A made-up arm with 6 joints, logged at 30 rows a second.
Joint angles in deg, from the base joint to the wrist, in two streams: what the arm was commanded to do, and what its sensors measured. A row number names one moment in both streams.
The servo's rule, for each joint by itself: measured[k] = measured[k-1] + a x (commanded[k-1-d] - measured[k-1]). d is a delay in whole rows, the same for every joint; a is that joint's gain. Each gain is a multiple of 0.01, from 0.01 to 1. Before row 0 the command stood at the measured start. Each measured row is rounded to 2 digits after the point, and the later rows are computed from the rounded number. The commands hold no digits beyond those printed.
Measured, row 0:
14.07 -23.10 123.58 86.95 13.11 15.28
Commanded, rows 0 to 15:
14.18 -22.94 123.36 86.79 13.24 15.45
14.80 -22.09 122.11 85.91 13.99 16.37
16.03 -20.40 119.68 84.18 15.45 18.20
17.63 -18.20 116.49 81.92 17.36 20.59
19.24 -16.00 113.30 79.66 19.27 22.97
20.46 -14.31 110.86 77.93 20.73 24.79
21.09 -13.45 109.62 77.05 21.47 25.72
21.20 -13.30 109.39 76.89 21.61 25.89
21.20 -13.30 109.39 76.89 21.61 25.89
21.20 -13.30 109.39 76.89 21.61 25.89
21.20 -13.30 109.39 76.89 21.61 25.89
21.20 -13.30 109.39 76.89 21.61 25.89
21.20 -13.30 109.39 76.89 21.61 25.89
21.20 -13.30 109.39 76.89 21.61 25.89
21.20 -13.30 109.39 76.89 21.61 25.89
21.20 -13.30 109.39 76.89 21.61 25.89
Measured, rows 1 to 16:
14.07 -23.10 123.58 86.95 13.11 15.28
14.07 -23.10 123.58 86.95 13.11 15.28
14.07 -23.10 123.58 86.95 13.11 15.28
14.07 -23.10 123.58 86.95 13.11 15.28
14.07 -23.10 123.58 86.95 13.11 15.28
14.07 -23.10 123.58 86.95 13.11 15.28
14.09 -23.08 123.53 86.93 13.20 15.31
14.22 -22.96 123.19 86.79 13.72 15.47
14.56 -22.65 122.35 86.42 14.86 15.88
15.14 -22.12 120.94 85.79 16.51 16.59
15.92 -21.39 119.11 84.93 18.33 17.55
16.78 -20.54 117.13 83.95 19.91 18.64
17.60 -19.69 115.33 82.98 20.94 19.70
18.28 -18.92 113.90 82.13 21.38 20.63
18.83 -18.25 112.82 81.40 21.53 21.42
19.28 -17.66 112.00 80.77 21.58 22.09
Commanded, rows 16 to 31:
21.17 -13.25 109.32 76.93 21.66 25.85
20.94 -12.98 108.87 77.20 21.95 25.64
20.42 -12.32 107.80 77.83 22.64 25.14
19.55 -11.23 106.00 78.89 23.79 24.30
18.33 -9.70 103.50 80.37 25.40 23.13
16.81 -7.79 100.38 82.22 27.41 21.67
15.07 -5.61 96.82 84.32 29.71 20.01
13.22 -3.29 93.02 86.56 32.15 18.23
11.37 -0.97 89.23 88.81 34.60 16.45
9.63 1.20 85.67 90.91 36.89 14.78
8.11 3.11 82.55 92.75 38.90 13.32
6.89 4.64 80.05 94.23 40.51 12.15
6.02 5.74 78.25 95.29 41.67 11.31
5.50 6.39 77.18 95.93 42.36 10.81
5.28 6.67 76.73 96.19 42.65 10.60
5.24 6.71 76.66 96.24 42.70 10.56
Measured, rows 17 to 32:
19.64 -17.14 111.37 80.23 21.60 22.66
19.94 -16.68 110.89 79.76 21.61 23.14
20.18 -16.27 110.53 79.36 21.61 23.55
20.37 -15.91 110.26 79.01 21.61 23.90
20.53 -15.60 110.05 78.71 21.61 24.20
20.66 -15.32 109.89 78.46 21.61 24.45
20.76 -15.07 109.75 78.25 21.64 24.66
20.79 -14.82 109.54 78.10 21.84 24.81
20.72 -14.52 109.12 78.06 22.37 24.86
20.50 -14.13 108.37 78.18 23.31 24.78
20.09 -13.60 107.20 78.49 24.69 24.53
19.47 -12.90 105.56 79.01 26.49 24.10
18.63 -12.03 103.46 79.75 28.62 23.49
17.60 -10.98 100.95 80.70 30.95 22.70
16.42 -9.78 98.14 81.84 33.36 21.76
15.13 -8.46 95.15 83.11 35.69 20.71

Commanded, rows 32 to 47:
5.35 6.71 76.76 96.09 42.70 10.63
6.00 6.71 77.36 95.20 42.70 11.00
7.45 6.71 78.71 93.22 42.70 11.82
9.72 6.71 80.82 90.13 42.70 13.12
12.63 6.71 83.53 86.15 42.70 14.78
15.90 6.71 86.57 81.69 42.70 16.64
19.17 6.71 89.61 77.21 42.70 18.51
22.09 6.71 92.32 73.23 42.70 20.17
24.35 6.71 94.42 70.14 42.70 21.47
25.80 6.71 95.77 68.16 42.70 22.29
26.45 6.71 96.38 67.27 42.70 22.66
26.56 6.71 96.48 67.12 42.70 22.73
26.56 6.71 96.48 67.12 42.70 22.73
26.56 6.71 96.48 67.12 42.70 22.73
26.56 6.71 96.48 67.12 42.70 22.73
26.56 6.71 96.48 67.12 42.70 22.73
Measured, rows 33 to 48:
13.80 -7.07 92.13 84.46 37.81 19.60
12.49 -5.66 89.23 85.83 39.59 18.48
11.26 -4.29 86.59 87.15 40.96 17.40
10.17 -3.01 84.33 88.38 41.88 16.41
9.24 -1.85 82.51 89.47 42.39 15.54
8.48 -0.82 81.11 90.42 42.59 14.79
7.89 0.08 80.07 91.21 42.66 14.17
7.53 0.88 79.42 91.77 42.69 13.69
7.51 1.58 79.25 91.97 42.70 13.41
7.93 2.20 79.63 91.71 42.70 13.37
8.82 2.74 80.57 90.93 42.70 13.58
10.17 3.22 82.01 89.64 42.70 14.04
11.88 3.64 83.83 87.90 42.70 14.71
13.82 4.01 85.87 85.85 42.70 15.53
15.82 4.33 87.92 83.65 42.70 16.42
17.72 4.62 89.80 81.48 42.70 17.30

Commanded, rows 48 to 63:
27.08 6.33 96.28 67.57 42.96 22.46
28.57 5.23 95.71 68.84 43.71 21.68
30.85 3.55 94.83 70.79 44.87 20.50
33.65 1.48 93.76 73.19 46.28 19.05
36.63 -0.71 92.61 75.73 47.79 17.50
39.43 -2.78 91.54 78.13 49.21 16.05
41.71 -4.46 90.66 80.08 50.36 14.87
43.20 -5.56 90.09 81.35 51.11 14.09
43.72 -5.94 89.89 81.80 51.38 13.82
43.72 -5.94 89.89 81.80 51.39 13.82
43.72 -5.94 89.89 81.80 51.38 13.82
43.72 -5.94 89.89 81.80 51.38 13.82
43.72 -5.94 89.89 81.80 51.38 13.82
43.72 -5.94 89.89 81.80 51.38 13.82
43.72 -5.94 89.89 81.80 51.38 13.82
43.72 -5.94 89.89 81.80 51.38 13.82
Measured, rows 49 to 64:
19.38 4.87 91.38 79.49 42.70 18.10
20.74 5.09 92.60 77.76 42.70 18.79
21.85 5.28 93.53 76.27 42.70 19.38
22.74 5.45 94.24 74.99 42.70 19.88
23.47 5.60 94.78 73.89 42.70 20.31
24.06 5.73 95.19 72.94 42.70 20.67
24.63 5.80 95.45 72.19 42.87 20.94
25.38 5.73 95.51 71.72 43.42 21.05
26.42 5.47 95.35 71.59 44.38 20.97
27.79 4.99 94.97 71.81 45.63 20.68
29.47 4.31 94.40 72.36 47.06 20.20
31.36 3.46 93.71 73.17 48.48 19.58
33.33 2.51 92.98 74.14 49.72 18.87
35.21 1.54 92.29 75.15 50.64 18.15
36.83 0.64 91.71 76.08 51.13 17.50
38.14 -0.15 91.27 76.88 51.30 16.95

